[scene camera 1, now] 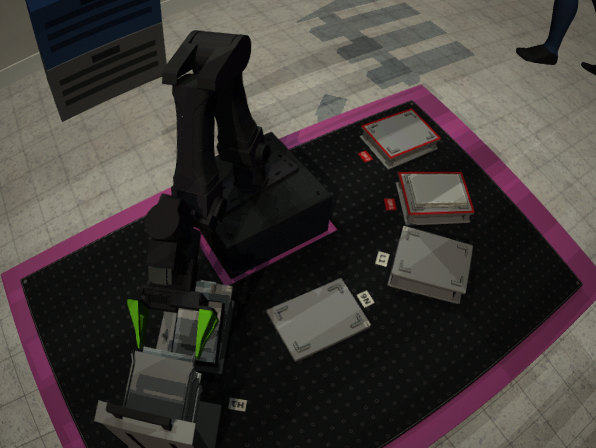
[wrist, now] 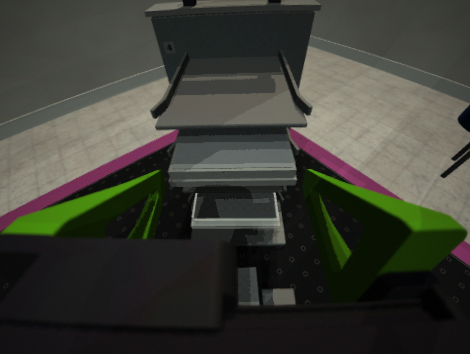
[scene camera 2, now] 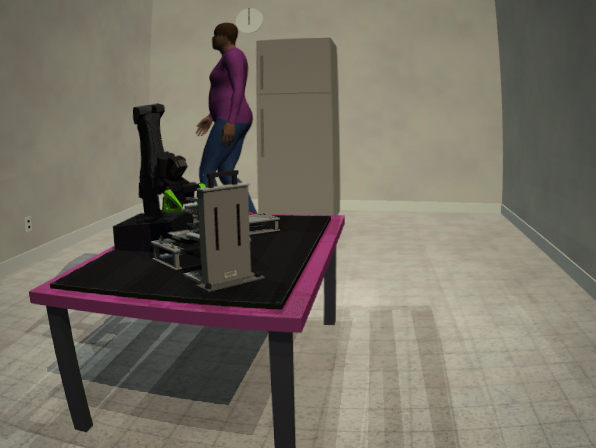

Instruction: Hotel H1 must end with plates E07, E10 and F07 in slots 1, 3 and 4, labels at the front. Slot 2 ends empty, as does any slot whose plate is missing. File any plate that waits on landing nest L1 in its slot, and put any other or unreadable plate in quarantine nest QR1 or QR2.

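Frame: origin at the arm's base, x back, y right, z up, level; centimetres.
Seen in the pictures: gripper, fingertip midpoint: (scene camera 1: 167, 354) (wrist: 234, 177) (scene camera 2: 196, 206); arm's base, link origin: (scene camera 1: 250, 184) (scene camera 2: 153, 217).
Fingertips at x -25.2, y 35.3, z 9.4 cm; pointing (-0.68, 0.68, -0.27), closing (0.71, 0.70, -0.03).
Note:
Pixels of each thing's top centre, then the offset from my fingertips to it. "spot": a spot on its surface instead.
- top shelf, top centre: (wrist: 232, 83) (scene camera 1: 157, 387) dx -5.0, dy +5.0, dz +3.0 cm
- grey plate, top centre: (wrist: 232, 113) dx -4.3, dy +4.3, dz +0.9 cm
- clear-rimmed plate, top centre: (wrist: 235, 169) dx -4.3, dy +4.3, dz -6.3 cm
- Landing nest L1, top centre: (scene camera 1: 435, 257) (scene camera 2: 253, 216) dx -9.7, dy -54.8, dz -13.1 cm
- red-rimmed quarantine nest, surface spot: (scene camera 1: 467, 206) spot: dx -5.3, dy -71.8, dz -14.2 cm
- pale plate, top centre: (scene camera 1: 438, 188) dx +2.2, dy -69.2, dz -13.2 cm
- flat grey nest, top centre: (scene camera 1: 319, 316) dx -3.2, dy -29.5, dz -16.9 cm
Hotel H1 (scene camera 1: 182, 431) (scene camera 2: 228, 260) (wrist: 225, 35) stands at the lower left in scene camera 1. My gripper (scene camera 1: 169, 350) (wrist: 234, 177) is open and empty in front of it. In the wrist view the top shelf (wrist: 232, 107), by the 4 label, is bare. Below it a grey plate (wrist: 232, 156) lies in the hotel, and a clear-rimmed plate (wrist: 235, 221) lies lower; their labels are unreadable and I cannot tell the lower slot. Landing nest L1 (scene camera 1: 434, 257) is bare. One red-rimmed quarantine nest (scene camera 1: 467, 206) holds a pale plate (scene camera 1: 437, 189); the other (scene camera 1: 406, 132) is bare.
A flat grey nest (scene camera 1: 320, 320) lies mid-table, right of the hotel. A grey stand (scene camera 1: 226, 345) (scene camera 2: 166, 246) is beside and partly under the gripper. The arm's black base (scene camera 1: 280, 215) stands behind. A person (scene camera 2: 230, 90) stands beyond the table.

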